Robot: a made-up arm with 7 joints. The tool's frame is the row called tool. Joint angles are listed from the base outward.
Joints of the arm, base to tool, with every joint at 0 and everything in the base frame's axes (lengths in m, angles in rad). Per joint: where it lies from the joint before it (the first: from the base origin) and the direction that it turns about. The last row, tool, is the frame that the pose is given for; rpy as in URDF.
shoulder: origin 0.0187 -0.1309 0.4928 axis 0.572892 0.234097 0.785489
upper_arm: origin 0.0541 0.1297 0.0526 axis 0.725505 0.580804 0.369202
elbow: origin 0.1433 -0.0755 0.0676 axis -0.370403 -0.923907 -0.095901
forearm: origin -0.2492 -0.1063 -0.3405 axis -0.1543 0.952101 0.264
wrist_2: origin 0.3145 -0.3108 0.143 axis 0 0 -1
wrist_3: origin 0.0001 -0.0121 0.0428 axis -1 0 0
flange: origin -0.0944 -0.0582 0.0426 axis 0 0 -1
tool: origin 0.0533 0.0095 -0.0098 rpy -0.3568 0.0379 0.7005
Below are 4 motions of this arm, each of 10 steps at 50 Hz.
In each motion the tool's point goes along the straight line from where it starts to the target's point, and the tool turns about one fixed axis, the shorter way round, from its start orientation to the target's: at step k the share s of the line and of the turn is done. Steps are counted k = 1, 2, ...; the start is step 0. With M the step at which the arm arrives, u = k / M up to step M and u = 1 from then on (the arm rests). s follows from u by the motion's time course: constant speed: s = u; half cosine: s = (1 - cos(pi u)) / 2; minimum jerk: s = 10 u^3 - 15 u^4 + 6 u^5.
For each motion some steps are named. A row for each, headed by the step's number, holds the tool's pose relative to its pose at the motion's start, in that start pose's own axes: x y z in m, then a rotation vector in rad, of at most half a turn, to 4 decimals.
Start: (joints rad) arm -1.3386 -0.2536 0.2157 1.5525 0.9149 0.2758 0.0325
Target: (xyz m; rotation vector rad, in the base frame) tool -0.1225 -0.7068 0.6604 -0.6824 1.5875 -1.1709
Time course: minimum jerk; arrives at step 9
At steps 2, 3, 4, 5, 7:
2: 0.0000 0.0021 0.0005 -0.0029 -0.0036 0.0102
3: -0.0001 0.0057 0.0014 -0.0080 -0.0098 0.0281
4: -0.0001 0.0108 0.0027 -0.0151 -0.0186 0.0531
5: -0.0002 0.0164 0.0042 -0.0230 -0.0283 0.0808
7: -0.0003 0.0252 0.0064 -0.0353 -0.0433 0.1237

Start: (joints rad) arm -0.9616 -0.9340 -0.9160 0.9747 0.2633 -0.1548 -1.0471
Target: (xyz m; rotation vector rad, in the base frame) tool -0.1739 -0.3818 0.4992 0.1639 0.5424 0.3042
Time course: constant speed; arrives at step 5
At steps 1, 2, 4, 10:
1: 0.0021 -0.0012 -0.0023 0.0077 0.0064 0.0022
2: 0.0043 -0.0024 -0.0045 0.0154 0.0129 0.0044
4: 0.0086 -0.0049 -0.0090 0.0308 0.0258 0.0088
10: 0.0107 -0.0061 -0.0113 0.0386 0.0322 0.0110

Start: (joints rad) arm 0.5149 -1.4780 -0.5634 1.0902 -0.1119 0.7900 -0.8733
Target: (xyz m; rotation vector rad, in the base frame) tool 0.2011 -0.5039 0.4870 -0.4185 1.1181 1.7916
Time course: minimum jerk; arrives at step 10
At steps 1, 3, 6, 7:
1: 0.0001 -0.0001 -0.0001 -0.0003 -0.0010 -0.0006
3: 0.0026 -0.0012 -0.0019 -0.0050 -0.0191 -0.0110
6: 0.0108 -0.0049 -0.0078 -0.0209 -0.0800 -0.0462
7: 0.0132 -0.0059 -0.0096 -0.0256 -0.0981 -0.0566

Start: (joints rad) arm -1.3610 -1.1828 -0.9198 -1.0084 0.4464 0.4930 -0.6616
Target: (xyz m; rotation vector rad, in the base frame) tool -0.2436 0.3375 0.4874 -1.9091 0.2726 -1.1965
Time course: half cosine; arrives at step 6
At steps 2, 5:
2: 0.0033 -0.0020 -0.0009 0.0106 0.0110 0.0112
5: 0.0124 -0.0076 -0.0032 0.0396 0.0409 0.0417

